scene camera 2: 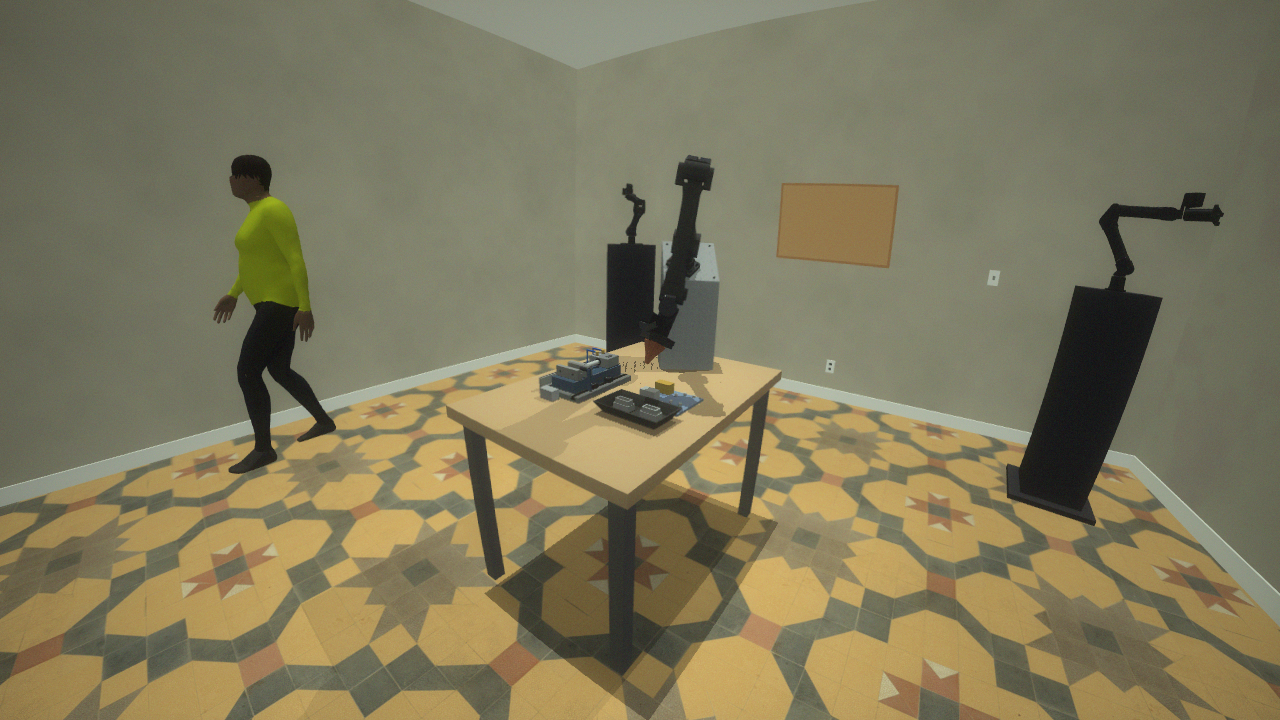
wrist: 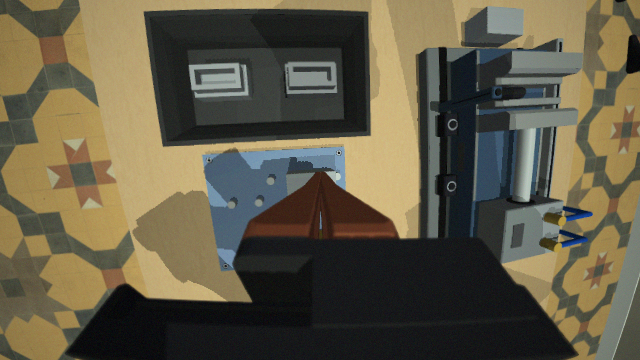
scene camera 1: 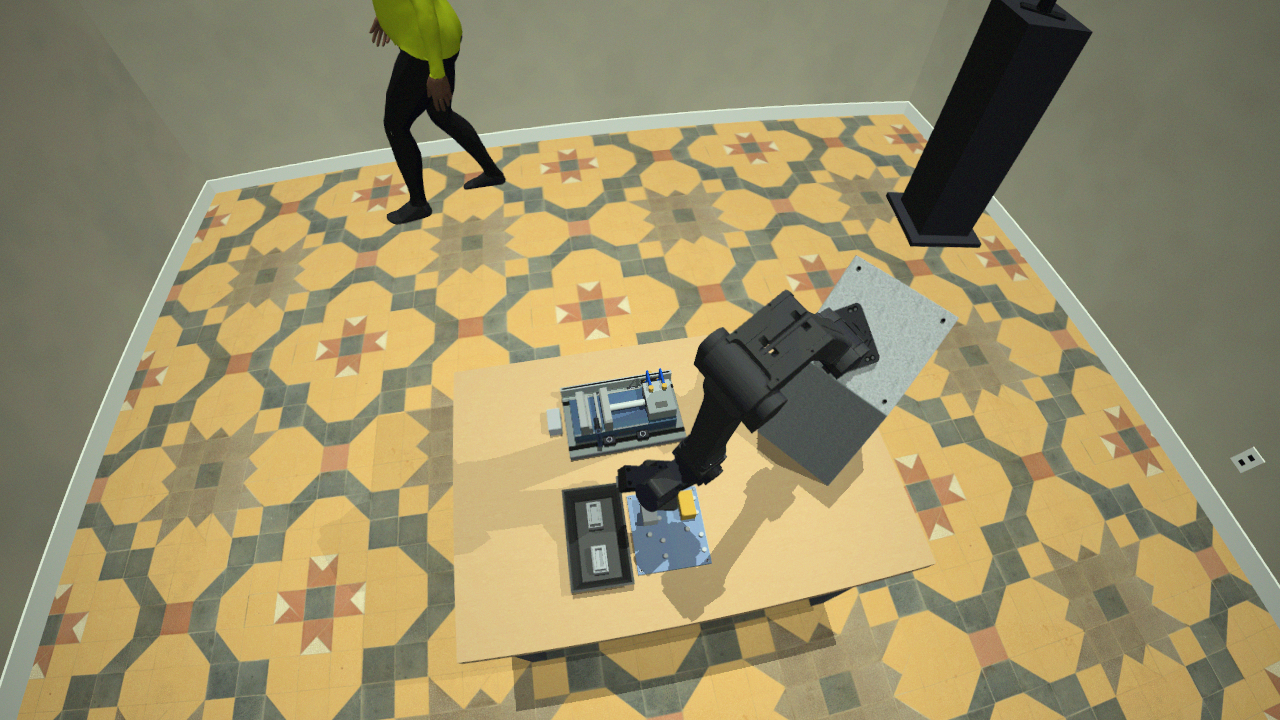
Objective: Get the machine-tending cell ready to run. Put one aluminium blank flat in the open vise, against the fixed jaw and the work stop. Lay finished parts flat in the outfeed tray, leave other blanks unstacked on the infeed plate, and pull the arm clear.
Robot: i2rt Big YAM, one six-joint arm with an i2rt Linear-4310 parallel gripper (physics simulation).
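Frame: origin at the arm's base, x ahead, y left, z up, level; metres.
Seen in the pictures: gripper, fingertip midpoint: (scene camera 2: 646, 363) (wrist: 320, 179); arm's base, link origin: (scene camera 1: 849, 338).
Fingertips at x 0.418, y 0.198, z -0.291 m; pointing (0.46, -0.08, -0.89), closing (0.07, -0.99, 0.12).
Offsets run from my fingertips to a thing's top centre. "*": to the spot under its first point.
My gripper (scene camera 2: 649, 360) (wrist: 320, 179) is shut and empty, its tips above the infeed plate @(dx -0.068, dy +0.037, dz -0.131 m) (scene camera 1: 646, 555) (scene camera 2: 687, 400) (wrist: 216, 200). A grey blank @(dx -0.023, dy -0.003, dz -0.095 m) (scene camera 1: 649, 515) (wrist: 296, 181) lies on that plate, partly hidden by the fingers in the wrist view. A yellow block @(dx -0.113, dy -0.014, dz -0.095 m) (scene camera 1: 687, 505) (scene camera 2: 664, 386) sits beside it. The outfeed tray (scene camera 1: 569, 537) (scene camera 2: 631, 419) (wrist: 154, 80) holds two pale pocketed parts @(* dx +0.104, dy +0.005, dz -0.105 m) (scene camera 1: 594, 514) @(* dx +0.093, dy +0.110, dz -0.106 m) (wrist: 219, 79), apart from each other. The vise @(dx +0.035, dy -0.264, dz -0.040 m) (scene camera 1: 660, 404) (scene camera 2: 586, 380) (wrist: 491, 230) has its jaws apart. Grey strips and the dark stop rod @(dx +0.096, dy -0.202, dz -0.043 m) (wrist: 511, 93) show between them, and I see no blank there.
A pale grey block @(dx +0.211, dy -0.249, dz -0.103 m) (scene camera 1: 554, 421) (scene camera 2: 548, 392) (wrist: 504, 24) lies off the vise's far end. Blue fittings @(* dx -0.056, dy -0.363, dz -0.098 m) (scene camera 1: 655, 377) (wrist: 577, 214) stick out at the vise's cylinder end. Several small pegs stand on the infeed plate. A person (scene camera 1: 418, 116) (scene camera 2: 268, 295) walks beyond the table.
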